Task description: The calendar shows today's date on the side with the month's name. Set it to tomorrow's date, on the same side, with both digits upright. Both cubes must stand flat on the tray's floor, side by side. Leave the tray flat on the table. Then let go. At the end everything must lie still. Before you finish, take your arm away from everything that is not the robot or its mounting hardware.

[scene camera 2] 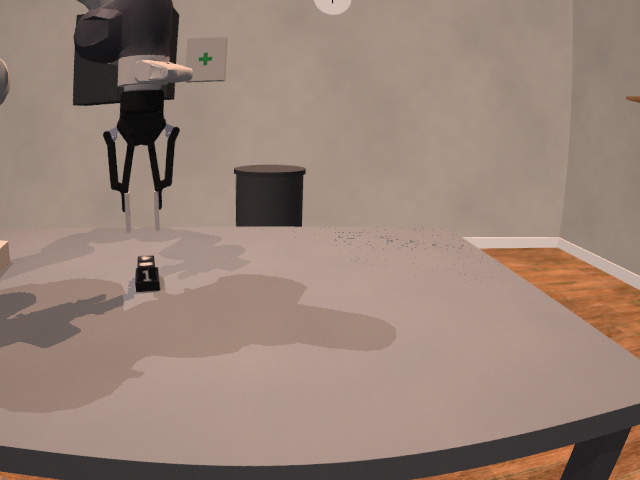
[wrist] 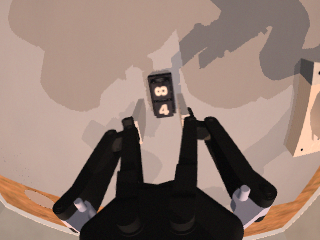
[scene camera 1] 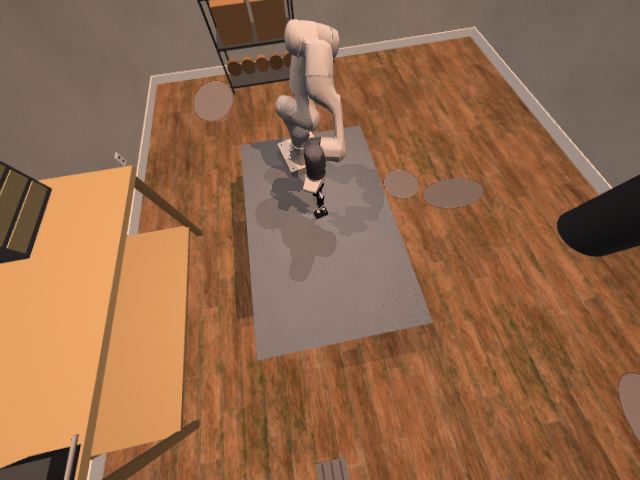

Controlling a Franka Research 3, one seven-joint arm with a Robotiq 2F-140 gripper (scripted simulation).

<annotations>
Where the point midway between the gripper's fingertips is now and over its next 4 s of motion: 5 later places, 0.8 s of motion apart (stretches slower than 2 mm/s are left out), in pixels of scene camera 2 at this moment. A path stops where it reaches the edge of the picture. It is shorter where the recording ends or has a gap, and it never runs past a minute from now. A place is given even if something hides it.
My gripper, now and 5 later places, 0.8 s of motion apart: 143,229; 142,246; 144,257; 143,268; 145,275; 146,274
</annotations>
